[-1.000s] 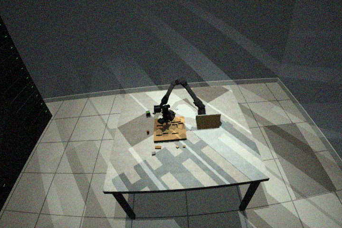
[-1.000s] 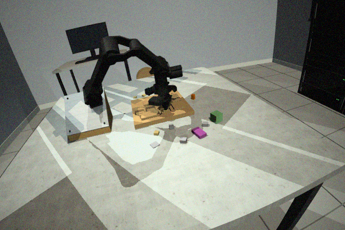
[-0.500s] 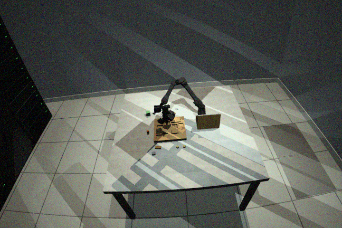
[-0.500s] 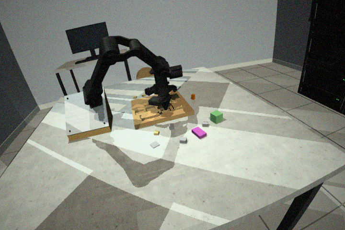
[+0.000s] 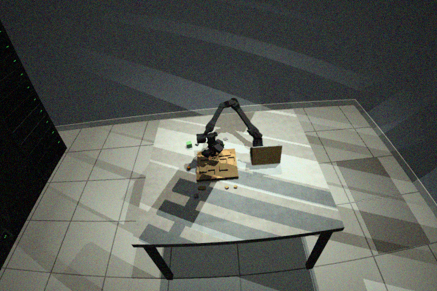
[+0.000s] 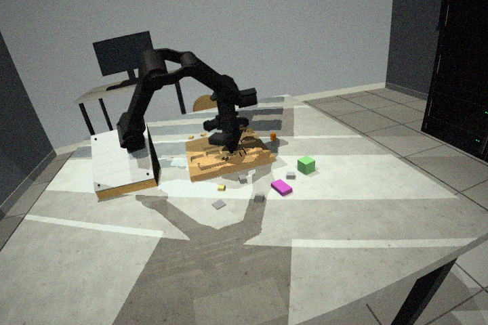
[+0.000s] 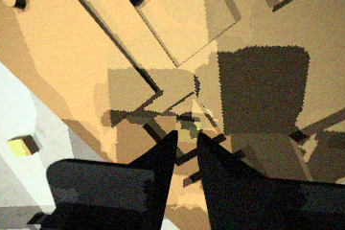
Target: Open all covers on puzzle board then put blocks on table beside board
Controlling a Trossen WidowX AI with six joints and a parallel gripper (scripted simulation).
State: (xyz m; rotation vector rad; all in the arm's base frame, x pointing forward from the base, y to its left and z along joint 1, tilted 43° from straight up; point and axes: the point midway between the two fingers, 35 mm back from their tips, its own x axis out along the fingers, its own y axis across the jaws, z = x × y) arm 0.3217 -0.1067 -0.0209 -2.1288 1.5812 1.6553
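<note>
Now: the tan puzzle board 1 cm behind my gripper tip, 5 cm to the left of it and 1 cm below it. Also, from my gripper tip: magenta block: 8 cm ahead, 24 cm to the right, 2 cm below; then green cube: 19 cm ahead, 19 cm to the right, 1 cm below; then orange cylinder: 19 cm ahead, 8 cm to the left, 2 cm below.
</note>
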